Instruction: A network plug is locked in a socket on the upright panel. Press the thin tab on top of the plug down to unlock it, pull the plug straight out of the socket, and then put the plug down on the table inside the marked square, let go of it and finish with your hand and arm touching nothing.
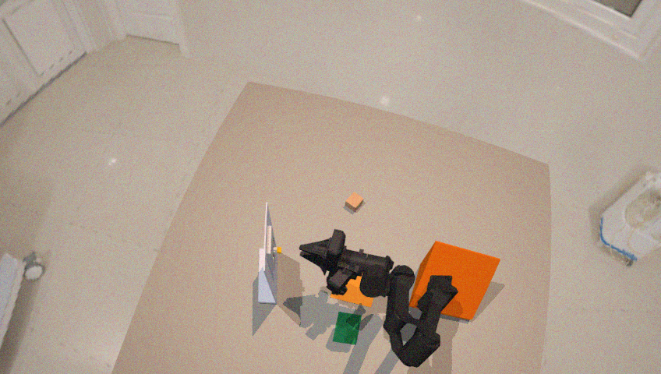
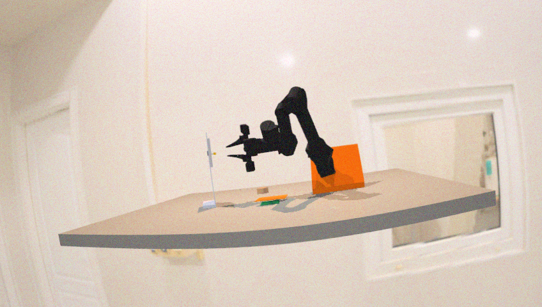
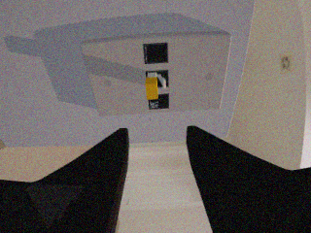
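The yellow plug lies 60 mm ahead of my gripper tip and 10 mm to the left of it. From my gripper tip the other things lie so: marked orange square (150 mm behind, 10 mm to the right, 210 mm below); thin pale tab (60 mm ahead, 10 mm to the left, 10 mm above); upright white panel (80 mm ahead, 10 mm to the left, 80 mm below).
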